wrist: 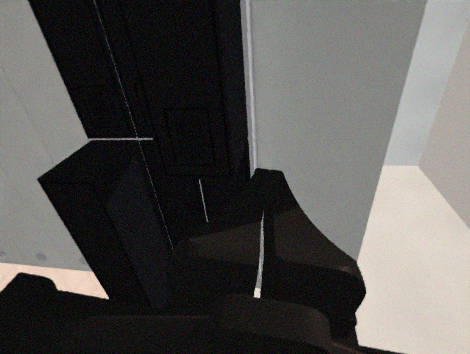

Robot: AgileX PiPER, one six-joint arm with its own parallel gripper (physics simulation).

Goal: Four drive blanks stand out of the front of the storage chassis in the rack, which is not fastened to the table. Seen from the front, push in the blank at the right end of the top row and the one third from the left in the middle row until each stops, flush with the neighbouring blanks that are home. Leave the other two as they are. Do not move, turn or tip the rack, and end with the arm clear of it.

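Black drive blanks fill the upper left and middle of the wrist view. One dark blank (75, 210) stands out toward the camera at the lower left, its side face visible. Beside it, a blank with an outlined rectangle (190, 140) lies deeper, near the pale edge strip of the chassis (251, 90). Another dark blank front (102, 107) shows at the upper left. I cannot tell which row each is in. My gripper (267, 185) is shut and holds nothing visible, with a thin light slit between its fingers. Its tips are at the blank fronts near the pale strip; contact is hidden in the dark.
A large grey panel (325, 100) runs along the right of the blanks. A grey surface (30, 150) shows at the left, above a strip of pinkish surface (82, 285). A cream surface (420, 280) and pale walls (420, 100) show at the right.
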